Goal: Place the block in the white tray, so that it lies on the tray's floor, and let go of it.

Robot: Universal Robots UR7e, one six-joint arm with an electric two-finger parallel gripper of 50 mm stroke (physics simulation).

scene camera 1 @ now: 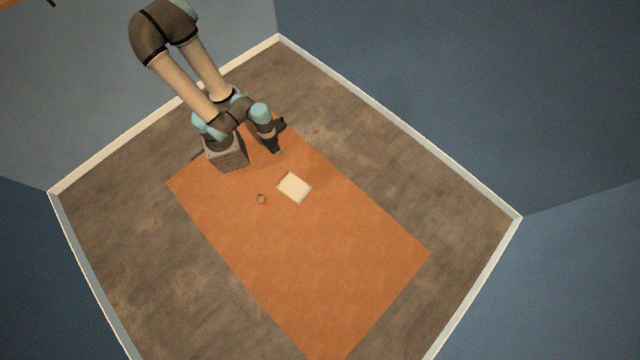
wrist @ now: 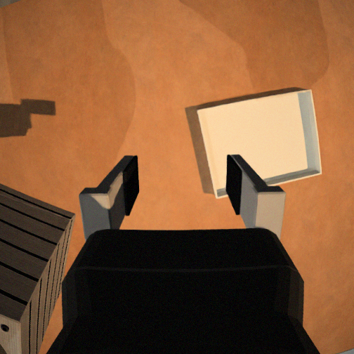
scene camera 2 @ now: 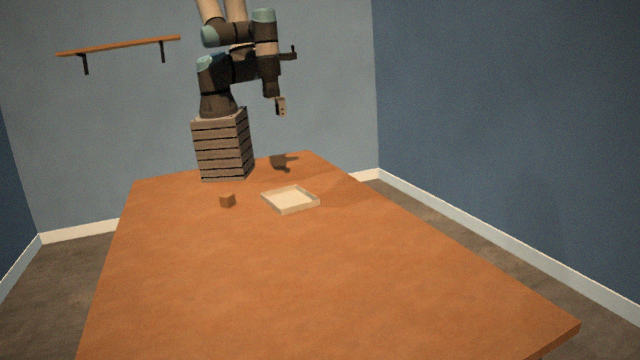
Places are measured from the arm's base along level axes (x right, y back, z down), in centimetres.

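Pixels of known places: gripper, fingertip midpoint: (scene camera 1: 278, 151) (scene camera 2: 281, 115); arm's base, origin of the base link: (scene camera 2: 218, 113).
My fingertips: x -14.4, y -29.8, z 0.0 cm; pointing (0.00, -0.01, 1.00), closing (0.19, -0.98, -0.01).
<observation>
For each thing: its top centre in the pictures, then the offset to it from my fingertips. Level surfaces: height alone.
- small brown block, middle of its top: (scene camera 2: 226, 194) (scene camera 1: 261, 199) dx +22.1, dy -2.2, dz +21.9 cm
- white tray, middle of its top: (scene camera 2: 288, 195) (scene camera 1: 294, 187) dx +4.5, dy -11.3, dz +23.6 cm
- orange table, its level: dz +25.6 cm
The small brown block (scene camera 1: 261, 199) (scene camera 2: 227, 200) sits on the table beside the white tray (scene camera 1: 294, 188) (scene camera 2: 290, 199) (wrist: 255, 140), a little apart from it; the block does not show in the wrist view. The tray is shallow, with low walls, and its floor is bare. My gripper (scene camera 1: 280, 152) (scene camera 2: 281, 107) (wrist: 182, 173) is open, with nothing between its fingers. It hangs high above the table, on the robot base's side of the tray. In the wrist view the right finger overlaps the tray's near left corner.
The slatted base block (scene camera 1: 229, 159) (scene camera 2: 220, 150) (wrist: 30, 260) carries the arm at the far end of the orange table (scene camera 1: 320, 260) (scene camera 2: 310, 280) (wrist: 165, 75). A wall shelf (scene camera 2: 120, 46) hangs behind the arm at the left. Walls surround the table.
</observation>
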